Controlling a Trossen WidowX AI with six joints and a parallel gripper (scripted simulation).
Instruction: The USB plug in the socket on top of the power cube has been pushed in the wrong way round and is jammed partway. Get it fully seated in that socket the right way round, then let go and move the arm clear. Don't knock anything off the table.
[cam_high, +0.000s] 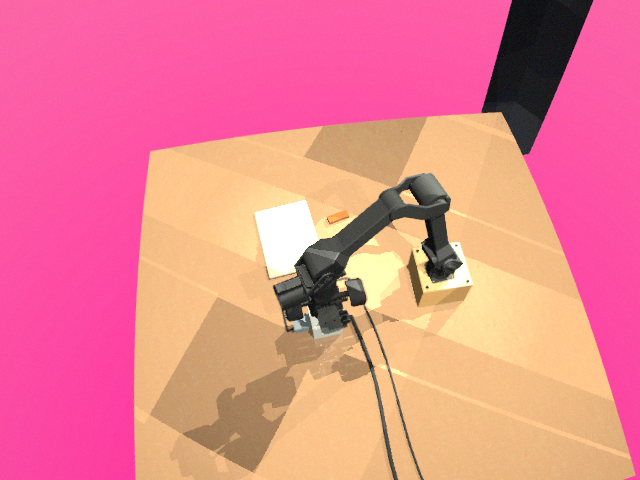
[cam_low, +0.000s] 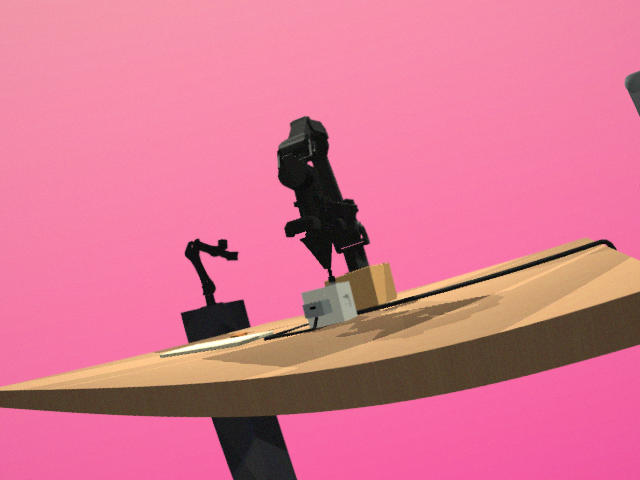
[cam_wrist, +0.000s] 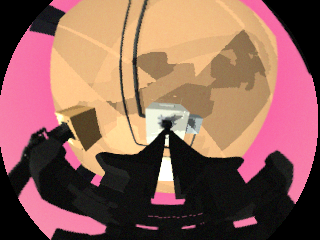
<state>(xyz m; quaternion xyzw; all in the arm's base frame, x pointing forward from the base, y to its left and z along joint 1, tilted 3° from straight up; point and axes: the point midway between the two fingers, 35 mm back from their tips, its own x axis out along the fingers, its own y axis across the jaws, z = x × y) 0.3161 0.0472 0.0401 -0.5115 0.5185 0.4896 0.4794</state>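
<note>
Now: the usb plug 20 mm below my gripper tip. The rest, counted from my gripper tip: white sheet (40 mm ahead, 300 mm to the right, 110 mm below); orange block (110 mm behind, 330 mm to the right, 100 mm below).
</note>
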